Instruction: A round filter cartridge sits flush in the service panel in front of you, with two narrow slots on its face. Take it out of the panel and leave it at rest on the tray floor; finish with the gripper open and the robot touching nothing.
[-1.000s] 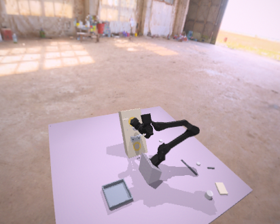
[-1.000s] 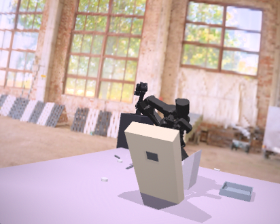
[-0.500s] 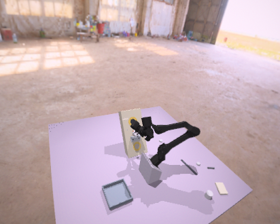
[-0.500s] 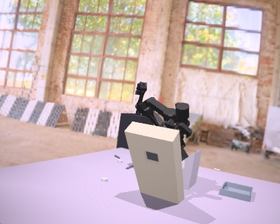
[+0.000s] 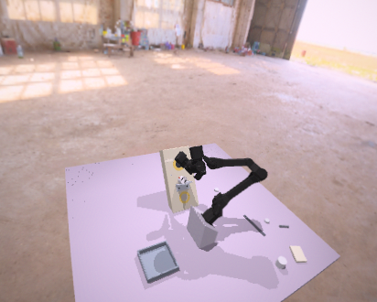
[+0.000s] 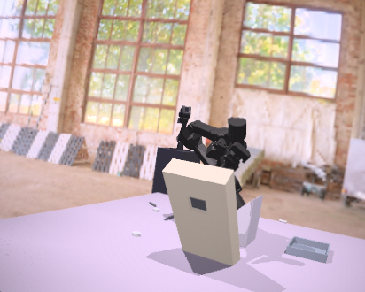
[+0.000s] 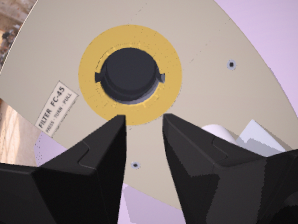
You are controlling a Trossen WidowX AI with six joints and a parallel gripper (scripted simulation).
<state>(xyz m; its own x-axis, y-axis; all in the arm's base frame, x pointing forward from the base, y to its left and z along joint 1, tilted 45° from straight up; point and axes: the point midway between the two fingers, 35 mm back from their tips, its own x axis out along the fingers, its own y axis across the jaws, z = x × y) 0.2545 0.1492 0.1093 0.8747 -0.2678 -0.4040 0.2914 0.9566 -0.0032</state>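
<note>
Right now my gripper tip is 20 mm past the round filter cartridge and 90 mm above it. From my gripper tip the other things lie so: tan block (580 mm behind, 480 mm to the right, 250 mm below); beige service panel (20 mm ahead, 110 mm below); tray (380 mm behind, 240 mm to the left, 250 mm below).
</note>
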